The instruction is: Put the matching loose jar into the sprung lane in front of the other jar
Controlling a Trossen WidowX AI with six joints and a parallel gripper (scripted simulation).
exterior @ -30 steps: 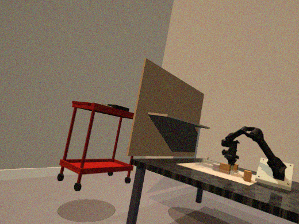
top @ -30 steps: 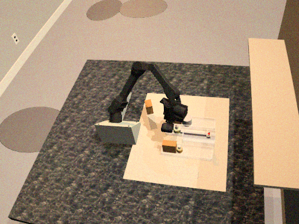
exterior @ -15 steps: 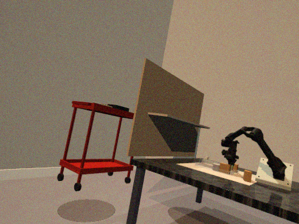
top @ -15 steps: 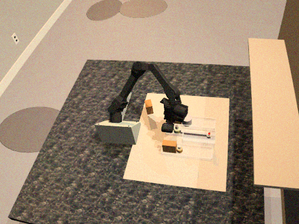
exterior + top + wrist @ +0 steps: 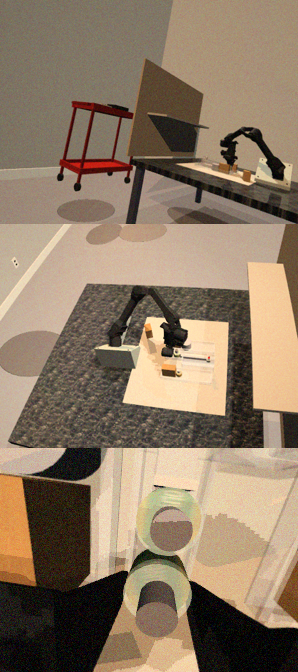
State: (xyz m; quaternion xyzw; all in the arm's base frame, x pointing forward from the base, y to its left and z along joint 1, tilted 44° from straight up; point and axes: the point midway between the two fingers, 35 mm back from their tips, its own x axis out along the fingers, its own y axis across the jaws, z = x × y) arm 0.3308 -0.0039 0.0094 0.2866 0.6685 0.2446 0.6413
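My gripper tip is now 90 mm short of the grey cylinder, 70 mm to the right of it and 20 mm above it. The rest, counted from my gripper tip: clear lane rack 140 mm ahead, 30 mm to the right, 30 mm below.
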